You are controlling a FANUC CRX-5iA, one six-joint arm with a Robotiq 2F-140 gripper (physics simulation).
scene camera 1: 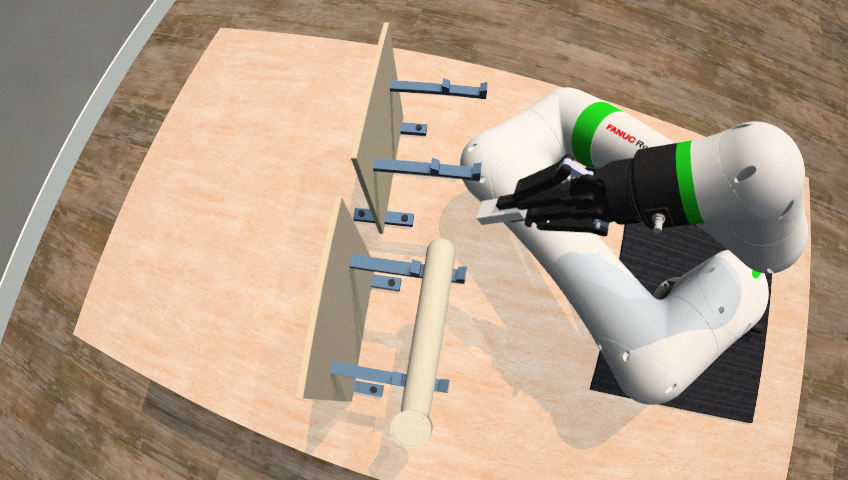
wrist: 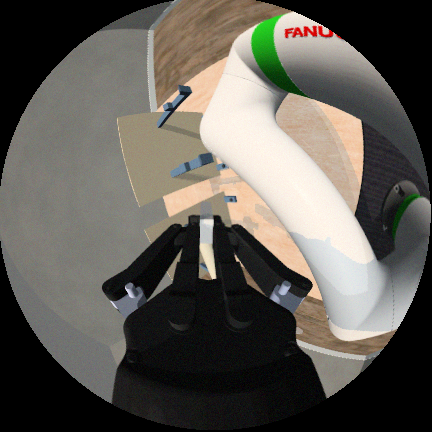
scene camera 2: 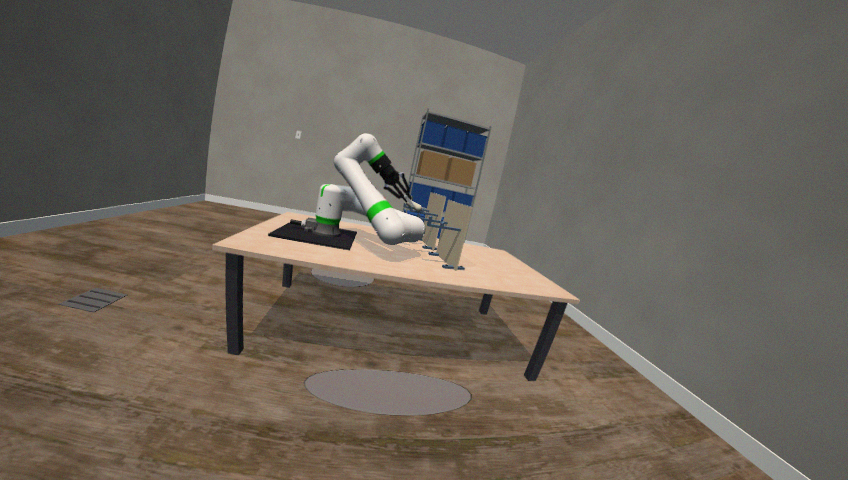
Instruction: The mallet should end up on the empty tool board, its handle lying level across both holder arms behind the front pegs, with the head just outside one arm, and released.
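Where they show: gripper, fingertip midpoint: (scene camera 1: 482, 213) (wrist: 205, 210) (scene camera 2: 413, 205); arm's base at its link origin: (scene camera 2: 326, 233).
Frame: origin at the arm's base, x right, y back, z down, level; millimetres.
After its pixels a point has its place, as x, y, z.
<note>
The cream mallet (scene camera 1: 429, 333) @[-181, -434, -227] (wrist: 209, 262) @[-134, -434, -225] lies across both blue holder arms of the lower tool board (scene camera 1: 333, 309) @[-189, -562, -227] in scene camera 1, between their inner stubs and front pegs. Its round head (scene camera 1: 410, 428) @[-305, -418, -250] is just outside the lower arm. The empty tool board (scene camera 1: 377, 127) @[95, -606, -203] (scene camera 2: 457, 231) @[178, -621, -161] (wrist: 160, 162) @[84, -604, -196] stands upright above it in that view; its two arms (scene camera 1: 425, 168) @[59, -519, -177] (scene camera 1: 437, 88) @[210, -546, -177] bear no tool. My gripper (scene camera 1: 501, 211) @[-4, -416, -221] (scene camera 2: 409, 199) @[-4, -416, -221] (wrist: 205, 210) @[-4, -416, -221] is shut with its pads together and nothing between them. It is up and to the right of the handle's free end in scene camera 1, apart from the mallet. In the wrist view its fingers partly hide the mallet.
The boards stand on small blue feet (scene camera 1: 383, 217) @[19, -592, -18] on the wooden table (scene camera 1: 178, 178) @[-13, -1084, 9] (scene camera 2: 505, 273) @[164, -934, 9]. My white arm (scene camera 1: 595, 285) @[-53, -235, -207] (wrist: 300, 180) @[49, -285, -187] bends low beside the empty board's arms. A black base mat (scene camera 1: 728, 392) @[-121, 152, 0] (scene camera 2: 285, 233) @[152, 161, -3] lies under the robot. A shelf rack stands behind the table in scene camera 2.
</note>
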